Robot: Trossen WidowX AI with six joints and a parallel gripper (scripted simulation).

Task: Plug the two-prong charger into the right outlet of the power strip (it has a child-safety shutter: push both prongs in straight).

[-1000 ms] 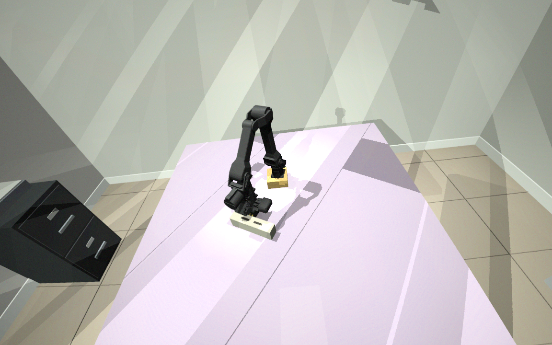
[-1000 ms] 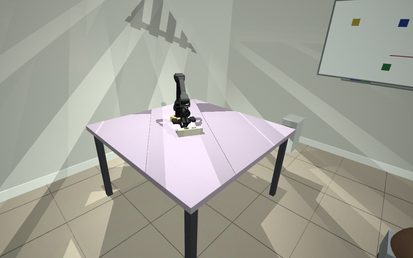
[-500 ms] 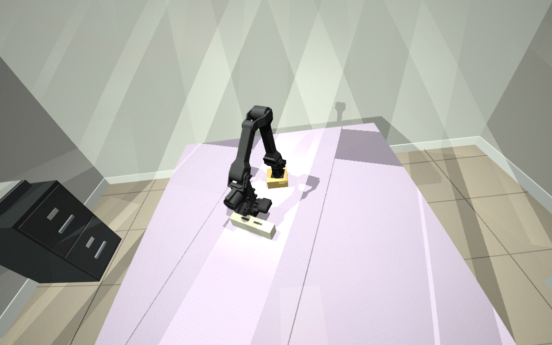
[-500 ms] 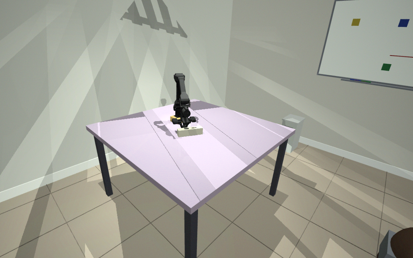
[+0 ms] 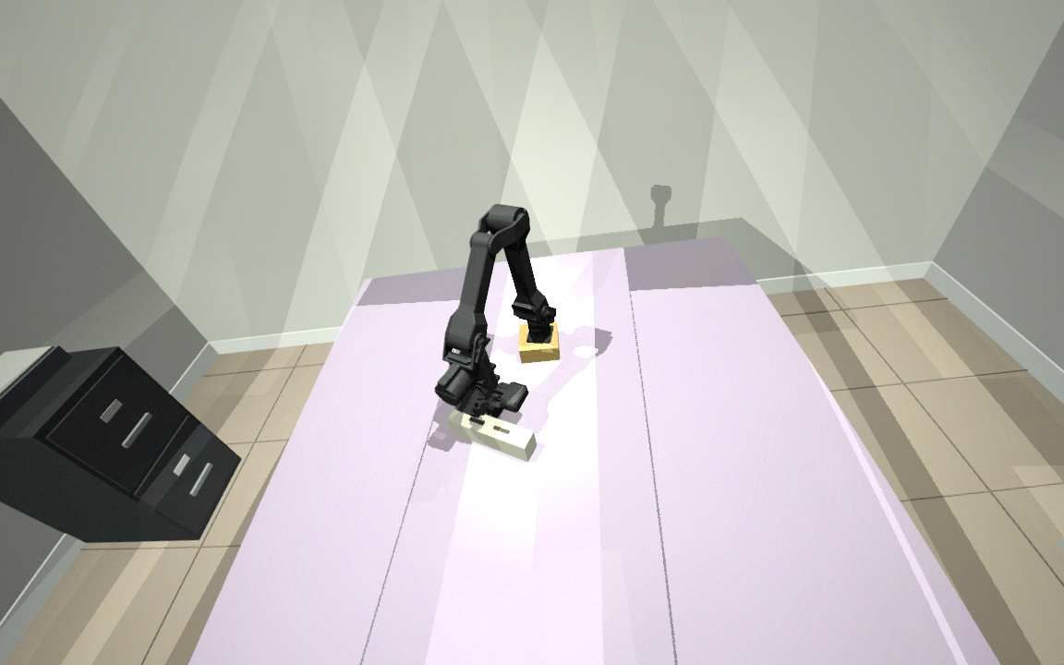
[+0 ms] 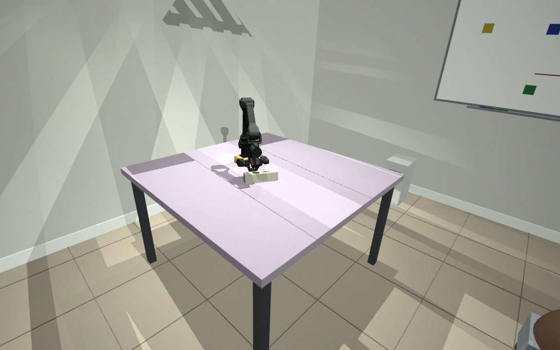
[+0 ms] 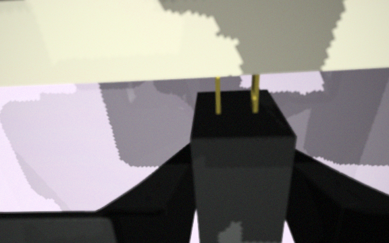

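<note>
Right now the two-prong charger is 2 cm ahead of my gripper tip and 1 cm above it.
</note>
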